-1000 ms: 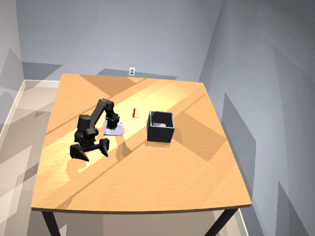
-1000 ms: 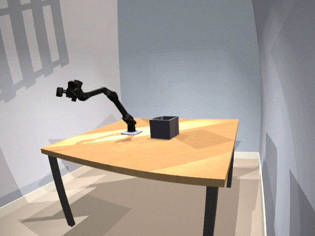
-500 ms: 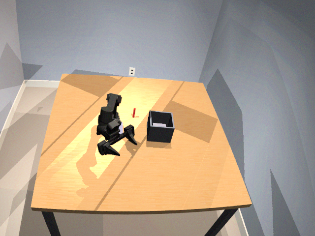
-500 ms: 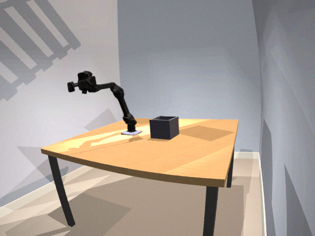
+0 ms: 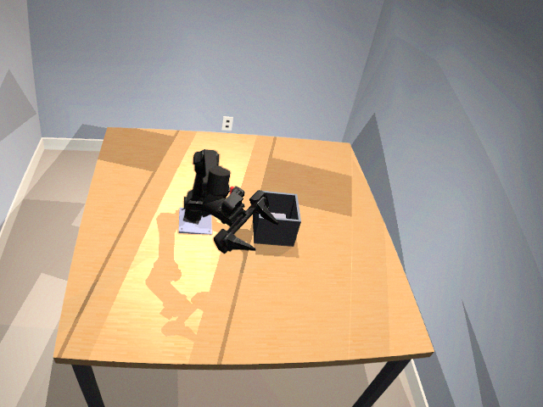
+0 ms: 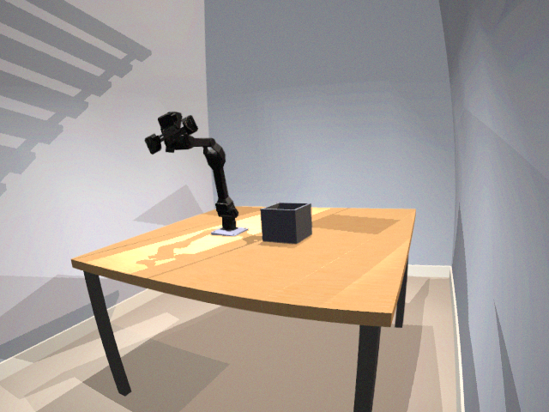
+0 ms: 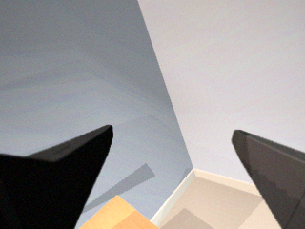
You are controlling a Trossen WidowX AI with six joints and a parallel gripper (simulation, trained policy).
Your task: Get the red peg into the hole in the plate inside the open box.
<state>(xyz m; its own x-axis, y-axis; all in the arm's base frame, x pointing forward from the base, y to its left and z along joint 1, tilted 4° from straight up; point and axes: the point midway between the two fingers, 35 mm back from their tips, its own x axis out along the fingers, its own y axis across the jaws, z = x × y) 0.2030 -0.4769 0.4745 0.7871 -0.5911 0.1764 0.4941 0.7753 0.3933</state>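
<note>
The red peg lies 120 mm behind my gripper tip, 650 mm to the left of it and 430 mm below it.
</note>
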